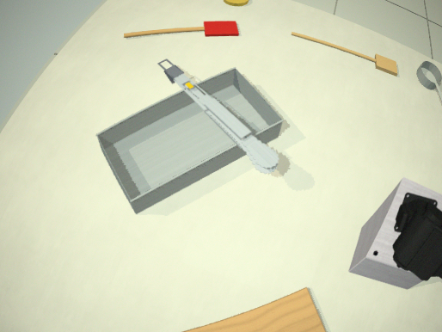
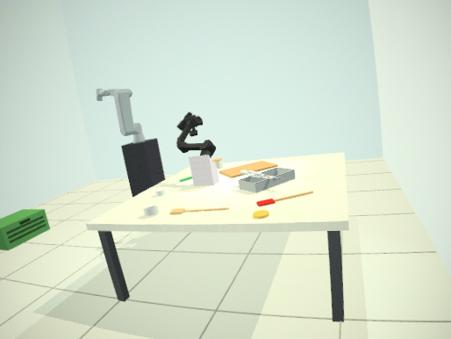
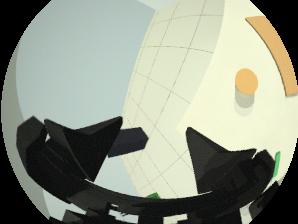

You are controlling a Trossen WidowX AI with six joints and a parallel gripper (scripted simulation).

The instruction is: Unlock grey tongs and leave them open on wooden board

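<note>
Right now my gripper tip is 680 mm short of the yellow lock piece, 730 mm to the left of it and 240 mm above it. The rest, counted from my gripper tip: red spatula 760 mm ahead, 960 mm to the right, 300 mm below; wooden board 440 mm ahead, 230 mm to the right, 300 mm below; grey roasting tin 650 mm ahead, 650 mm to the right, 280 mm below.
</note>
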